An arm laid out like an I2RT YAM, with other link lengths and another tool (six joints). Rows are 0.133 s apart.
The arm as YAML. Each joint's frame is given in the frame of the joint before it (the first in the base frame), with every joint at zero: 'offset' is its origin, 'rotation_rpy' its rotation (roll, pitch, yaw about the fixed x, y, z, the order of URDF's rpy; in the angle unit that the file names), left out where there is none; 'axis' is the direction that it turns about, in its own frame. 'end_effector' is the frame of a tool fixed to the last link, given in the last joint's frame.
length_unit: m
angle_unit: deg
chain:
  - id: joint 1
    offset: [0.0, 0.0, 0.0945]
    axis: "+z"
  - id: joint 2
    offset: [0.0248, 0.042, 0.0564]
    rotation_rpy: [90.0, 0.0, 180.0]
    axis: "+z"
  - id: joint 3
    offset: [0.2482, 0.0, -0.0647]
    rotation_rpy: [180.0, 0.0, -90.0]
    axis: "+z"
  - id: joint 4
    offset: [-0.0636, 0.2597, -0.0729]
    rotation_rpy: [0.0, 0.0, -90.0]
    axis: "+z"
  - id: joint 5
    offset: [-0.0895, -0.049, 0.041]
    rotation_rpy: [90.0, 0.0, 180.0]
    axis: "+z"
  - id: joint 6
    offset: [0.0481, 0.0, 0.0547]
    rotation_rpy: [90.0, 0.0, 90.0]
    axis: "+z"
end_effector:
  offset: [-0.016, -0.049, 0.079]
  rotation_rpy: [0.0, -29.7, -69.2]
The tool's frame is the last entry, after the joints.
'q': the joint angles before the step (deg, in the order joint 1, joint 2, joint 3, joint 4, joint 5, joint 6). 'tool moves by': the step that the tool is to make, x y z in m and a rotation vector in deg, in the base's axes. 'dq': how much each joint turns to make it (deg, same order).
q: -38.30, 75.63, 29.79, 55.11, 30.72, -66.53
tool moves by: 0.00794, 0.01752, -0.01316, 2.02, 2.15, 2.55
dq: 2.69, -1.55, -1.45, -3.21, 0.18, 0.35
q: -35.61, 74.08, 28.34, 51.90, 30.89, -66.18
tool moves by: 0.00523, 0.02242, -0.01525, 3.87, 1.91, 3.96
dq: 2.72, -3.47, -1.77, -6.74, -1.11, 2.55
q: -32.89, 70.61, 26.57, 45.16, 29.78, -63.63
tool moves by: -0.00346, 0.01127, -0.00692, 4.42, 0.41, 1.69
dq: 0.90, -4.21, -0.65, -8.25, -0.87, 4.01
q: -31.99, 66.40, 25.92, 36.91, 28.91, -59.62
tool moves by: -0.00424, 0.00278, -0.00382, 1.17, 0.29, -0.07
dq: 0.07, -1.65, -0.81, -2.17, 0.08, 0.97
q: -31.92, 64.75, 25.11, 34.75, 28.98, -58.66
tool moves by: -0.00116, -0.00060, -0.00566, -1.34, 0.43, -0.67
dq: 0.10, 1.24, -1.37, 3.69, 0.87, -1.50
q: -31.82, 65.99, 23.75, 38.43, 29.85, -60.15
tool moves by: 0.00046, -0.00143, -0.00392, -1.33, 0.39, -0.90
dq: 0.25, 1.76, -0.71, 3.58, 1.23, -1.47
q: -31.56, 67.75, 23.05, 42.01, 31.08, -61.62
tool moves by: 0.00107, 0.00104, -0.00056, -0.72, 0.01, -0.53
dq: 0.61, 0.76, -0.25, 1.73, 1.16, -0.67
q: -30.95, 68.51, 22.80, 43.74, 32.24, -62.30
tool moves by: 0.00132, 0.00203, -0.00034, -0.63, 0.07, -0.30
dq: 0.71, 0.54, -0.22, 1.38, 1.02, -0.65
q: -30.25, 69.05, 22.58, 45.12, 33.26, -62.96
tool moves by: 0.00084, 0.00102, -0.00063, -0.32, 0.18, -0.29
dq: 0.45, 0.38, -0.07, 0.69, 0.74, -0.42
